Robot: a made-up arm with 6 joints. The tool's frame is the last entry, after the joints. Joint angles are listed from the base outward. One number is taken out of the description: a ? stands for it. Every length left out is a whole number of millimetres.
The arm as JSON. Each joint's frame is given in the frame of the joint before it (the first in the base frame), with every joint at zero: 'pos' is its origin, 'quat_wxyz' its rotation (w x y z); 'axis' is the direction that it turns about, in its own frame. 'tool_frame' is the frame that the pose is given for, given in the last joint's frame.
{
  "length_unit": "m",
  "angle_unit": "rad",
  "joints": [
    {
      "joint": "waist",
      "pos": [
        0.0,
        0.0,
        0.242
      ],
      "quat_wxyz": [
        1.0,
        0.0,
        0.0,
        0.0
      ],
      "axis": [
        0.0,
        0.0,
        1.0
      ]
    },
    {
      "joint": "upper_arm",
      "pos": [
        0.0,
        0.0,
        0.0
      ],
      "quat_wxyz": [
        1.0,
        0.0,
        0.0,
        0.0
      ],
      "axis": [
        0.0,
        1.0,
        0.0
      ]
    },
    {
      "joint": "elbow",
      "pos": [
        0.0,
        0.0,
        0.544
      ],
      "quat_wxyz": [
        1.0,
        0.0,
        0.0,
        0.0
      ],
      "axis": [
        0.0,
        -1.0,
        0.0
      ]
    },
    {
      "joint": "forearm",
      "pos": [
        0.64,
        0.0,
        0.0
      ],
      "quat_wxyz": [
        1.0,
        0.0,
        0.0,
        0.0
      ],
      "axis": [
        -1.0,
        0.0,
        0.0
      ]
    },
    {
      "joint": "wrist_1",
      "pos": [
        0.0,
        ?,
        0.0
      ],
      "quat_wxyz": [
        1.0,
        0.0,
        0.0,
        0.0
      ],
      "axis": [
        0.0,
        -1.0,
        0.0
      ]
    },
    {
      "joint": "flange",
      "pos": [
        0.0,
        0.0,
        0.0
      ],
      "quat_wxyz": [
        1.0,
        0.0,
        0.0,
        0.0
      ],
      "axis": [
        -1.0,
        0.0,
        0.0
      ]
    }
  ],
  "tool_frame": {
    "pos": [
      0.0,
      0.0,
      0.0
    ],
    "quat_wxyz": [
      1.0,
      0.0,
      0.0,
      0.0
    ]
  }
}
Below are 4 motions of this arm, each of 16 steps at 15 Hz.
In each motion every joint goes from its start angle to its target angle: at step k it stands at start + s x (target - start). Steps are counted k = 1, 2, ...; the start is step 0. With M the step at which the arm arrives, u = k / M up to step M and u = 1 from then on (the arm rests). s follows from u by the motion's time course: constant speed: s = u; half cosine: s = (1 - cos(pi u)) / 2; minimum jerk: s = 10 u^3 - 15 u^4 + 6 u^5.
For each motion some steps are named. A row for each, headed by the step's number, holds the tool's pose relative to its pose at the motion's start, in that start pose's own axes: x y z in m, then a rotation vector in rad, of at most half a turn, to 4 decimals.
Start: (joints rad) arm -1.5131 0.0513 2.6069 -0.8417 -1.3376 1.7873
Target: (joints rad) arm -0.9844 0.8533 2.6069 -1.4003 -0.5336 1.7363
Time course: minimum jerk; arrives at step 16
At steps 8, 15, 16:
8: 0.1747 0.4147 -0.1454 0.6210 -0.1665 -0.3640
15: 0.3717 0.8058 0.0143 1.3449 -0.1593 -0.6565
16: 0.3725 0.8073 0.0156 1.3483 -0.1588 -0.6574

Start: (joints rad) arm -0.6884 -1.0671 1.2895 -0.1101 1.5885 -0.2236
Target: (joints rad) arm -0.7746 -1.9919 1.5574 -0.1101 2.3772 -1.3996
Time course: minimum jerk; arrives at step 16
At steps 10, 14, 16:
10: 0.7841 0.2447 0.3545 0.8614 -1.1934 0.8722
14: 0.9569 0.3433 0.6141 0.9770 -1.4874 1.4204
16: 0.9651 0.3491 0.6318 0.9779 -1.5022 1.4579

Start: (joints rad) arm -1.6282 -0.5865 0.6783 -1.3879 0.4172 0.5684
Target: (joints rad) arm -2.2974 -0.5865 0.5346 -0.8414 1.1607 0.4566
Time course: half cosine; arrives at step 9
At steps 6, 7, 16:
6: 0.0031 -0.0569 0.0664 -0.7170 -0.7764 0.0572
7: 0.0013 -0.0588 0.0827 -0.8293 -0.9160 0.1187
16: -0.0011 -0.0584 0.0972 -0.9241 -1.0354 0.1867

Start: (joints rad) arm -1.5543 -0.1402 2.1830 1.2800 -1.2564 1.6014
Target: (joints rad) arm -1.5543 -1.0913 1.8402 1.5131 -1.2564 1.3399
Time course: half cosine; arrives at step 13
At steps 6, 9, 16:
6: -0.1080 -0.0519 -0.3570 0.3304 0.1760 -0.0684
9: -0.2212 -0.0034 -0.6320 0.5929 0.3102 -0.1180
16: -0.3016 0.0667 -0.7913 0.7588 0.3933 -0.1472

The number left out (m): -0.152
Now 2 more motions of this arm.
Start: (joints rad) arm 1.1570 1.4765 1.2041 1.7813 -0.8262 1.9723
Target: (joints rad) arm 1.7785 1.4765 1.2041 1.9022 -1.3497 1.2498
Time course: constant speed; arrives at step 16
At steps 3, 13, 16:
3: -0.1110 -0.0693 -0.0575 0.1198 0.0578 0.0080
13: -0.5424 -0.2242 -0.1754 0.5737 0.2684 -0.0197
16: -0.6832 -0.2453 -0.1868 0.7259 0.3314 -0.0472

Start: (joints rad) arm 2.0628 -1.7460 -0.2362 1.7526 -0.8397 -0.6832
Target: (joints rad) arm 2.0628 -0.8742 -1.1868 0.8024 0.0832 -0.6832
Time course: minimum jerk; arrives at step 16
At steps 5, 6, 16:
5: 0.0584 0.2059 -0.0635 -0.1013 0.0720 0.3987
6: 0.0697 0.3066 -0.1165 -0.1352 0.1350 0.5982
16: -0.1844 0.5939 -0.6915 -0.0439 1.1166 1.5122

